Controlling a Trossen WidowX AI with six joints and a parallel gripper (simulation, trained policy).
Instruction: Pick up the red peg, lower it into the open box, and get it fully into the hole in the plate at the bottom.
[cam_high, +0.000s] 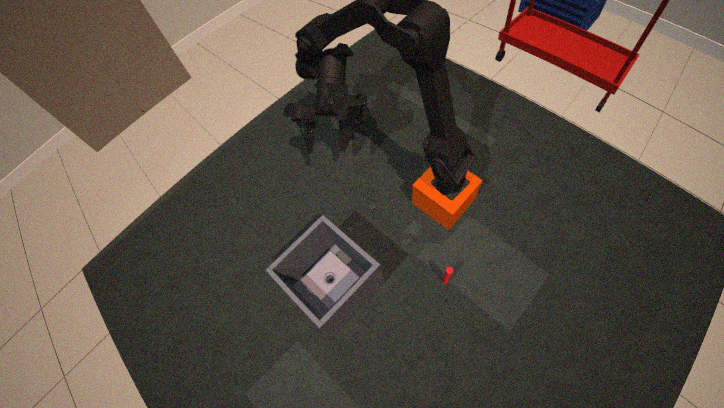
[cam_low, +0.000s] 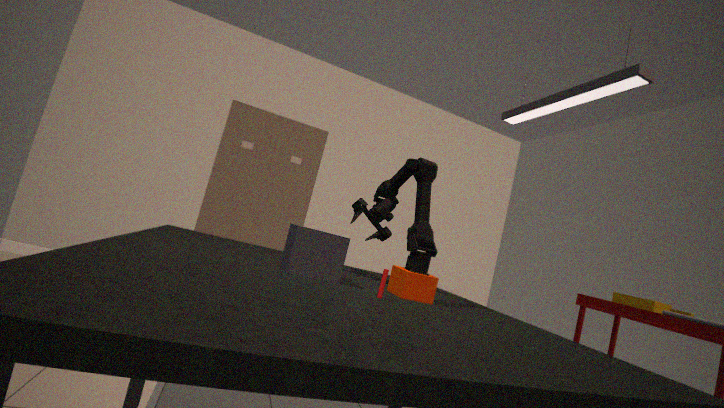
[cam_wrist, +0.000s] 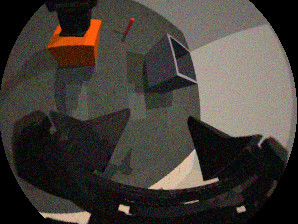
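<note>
Right now my gripper tip is 350 mm to the right of the red peg, 130 mm above it and 10 mm past it. Round my gripper tip: pale plate: 180 mm to the left, 170 mm ahead, 120 mm below.
</note>
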